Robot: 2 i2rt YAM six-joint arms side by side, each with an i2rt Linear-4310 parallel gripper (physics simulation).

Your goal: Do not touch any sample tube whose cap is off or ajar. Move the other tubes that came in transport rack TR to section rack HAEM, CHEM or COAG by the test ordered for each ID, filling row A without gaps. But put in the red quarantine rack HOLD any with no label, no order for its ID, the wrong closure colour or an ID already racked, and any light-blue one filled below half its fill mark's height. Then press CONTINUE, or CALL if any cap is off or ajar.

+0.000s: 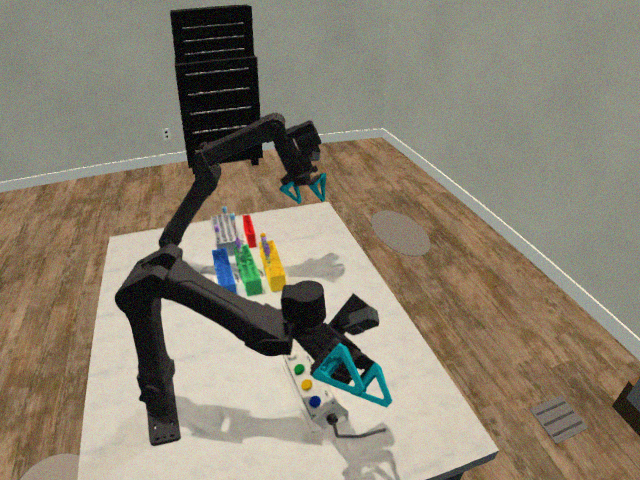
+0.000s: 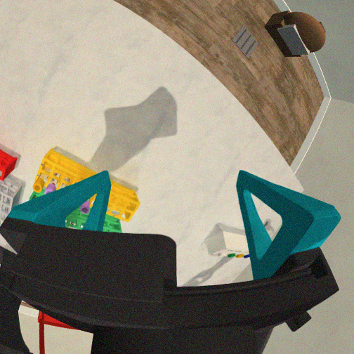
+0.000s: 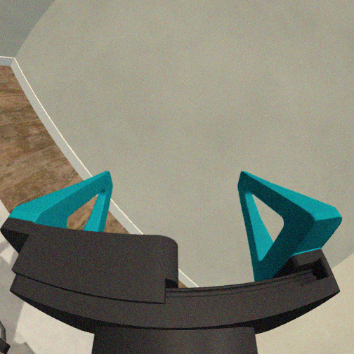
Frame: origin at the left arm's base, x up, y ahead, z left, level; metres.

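Where they show: left gripper, between the fingertips: [image 1: 311, 201]; right gripper, between the fingertips: [image 1: 376, 398]; right arm's base, origin of its link: [image 1: 162, 408].
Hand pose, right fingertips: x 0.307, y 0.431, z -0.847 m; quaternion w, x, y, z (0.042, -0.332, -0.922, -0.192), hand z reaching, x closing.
Note:
Things, the pixels of their top centre, and the offset from my right fingertips. "*": a spot on its surface instead. Level surfaces: height alone.
- button box, centre of its top: [image 1: 312, 369] dz +0.263, dx -0.223, dy -0.052 m
- pale transport rack, a spot on its surface: [image 1: 225, 249] * dz +0.833, dx -0.249, dy -0.236 m
- red rack, centre of its top: [image 1: 248, 224] dz +0.981, dx -0.250, dy -0.149 m
- yellow-capped tube, centre of its top: [image 1: 262, 234] dz +0.843, dx -0.213, dy -0.107 m
- white table, height of its surface: dx -0.307 m
- lever, a spot on its surface: [image 1: 356, 435] * dz +0.117, dx -0.300, dy +0.017 m
My left gripper [image 1: 311, 200] [image 2: 173, 177] is open and empty, high beyond the racks. My right gripper [image 1: 374, 398] [image 3: 174, 178] is open and empty above the button box [image 1: 295, 380] [image 2: 225, 241], which has green, yellow and blue buttons. The pale transport rack [image 1: 225, 249] holds tubes with light-blue caps [image 1: 224, 209] and a purple one [image 1: 217, 228]. The red rack [image 1: 249, 231] [image 2: 6, 164] stands beside it. Blue [image 1: 224, 270], green [image 1: 252, 283] and yellow [image 1: 277, 273] [image 2: 126, 201] racks stand nearer. A yellow-capped tube [image 1: 263, 235] [image 2: 39, 185] and purple-capped tubes stand among green and yellow. Labels are unreadable.
A black cabinet [image 1: 219, 82] stands against the wall behind the white table [image 1: 206, 361]. A bent dark cable or lever [image 1: 356, 435] comes from the near end of the button box. A brown chair-like object [image 2: 306, 32] stands on the floor by the wall.

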